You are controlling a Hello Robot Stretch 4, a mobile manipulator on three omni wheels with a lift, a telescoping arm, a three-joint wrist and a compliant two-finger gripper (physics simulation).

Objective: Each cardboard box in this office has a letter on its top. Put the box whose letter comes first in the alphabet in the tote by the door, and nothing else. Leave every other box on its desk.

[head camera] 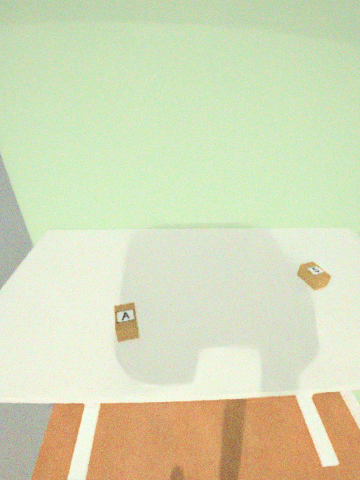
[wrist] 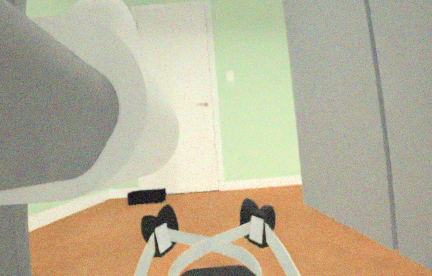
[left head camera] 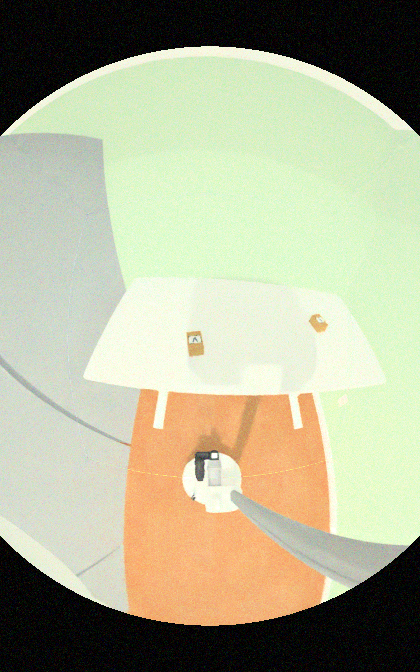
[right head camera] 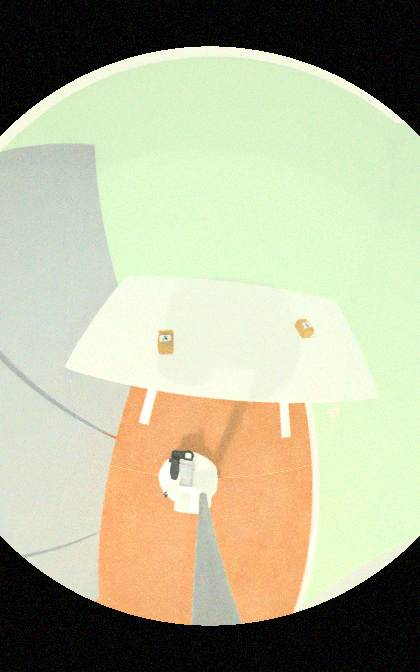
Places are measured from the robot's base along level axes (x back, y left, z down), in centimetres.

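Where they show: gripper, fingertip midpoint: [wrist: 208,217].
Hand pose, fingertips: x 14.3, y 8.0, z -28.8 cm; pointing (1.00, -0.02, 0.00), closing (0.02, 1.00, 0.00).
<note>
After its pixels a point has its place.
A cardboard box lettered A [head camera: 127,330] @[y 9.9, x -51.6, z -96.5 cm] [left head camera: 195,348] [right head camera: 165,346] stands on the left part of the white desk [head camera: 45,350] @[y 32.2, x -49.5, z -92.3 cm] [left head camera: 120,350] [right head camera: 105,345]. A second cardboard box [head camera: 307,277] @[y -52.2, x -70.4, z -94.8 cm] [left head camera: 316,325] [right head camera: 303,331] stands near the desk's right end; its letter looks like an S in the head camera view. The black tote [wrist: 146,196] @[y -47.3, x 213.4, z -3.6 cm] sits on the floor by the white door [wrist: 175,90] @[y -21.5, x 261.0, z -107.4 cm] in the wrist view. My gripper [wrist: 208,217] @[y 8.0, x 14.3, z -28.8 cm] is open, with floor showing between its fingertips, well away from both boxes and the tote.
A grey partition [left head camera: 55,225] [right head camera: 50,225] [wrist: 340,115] @[y 69.9, x 101.1, z -48.4 cm] runs along one side. Green walls stand behind the desk and at its right. The desk's white legs [head camera: 85,440] @[y 42.8, x -56.6, z 0.2 cm] [left head camera: 161,410] reach down to the orange floor. My round base [left head camera: 190,480] [right head camera: 167,475] stands in front of the desk.
</note>
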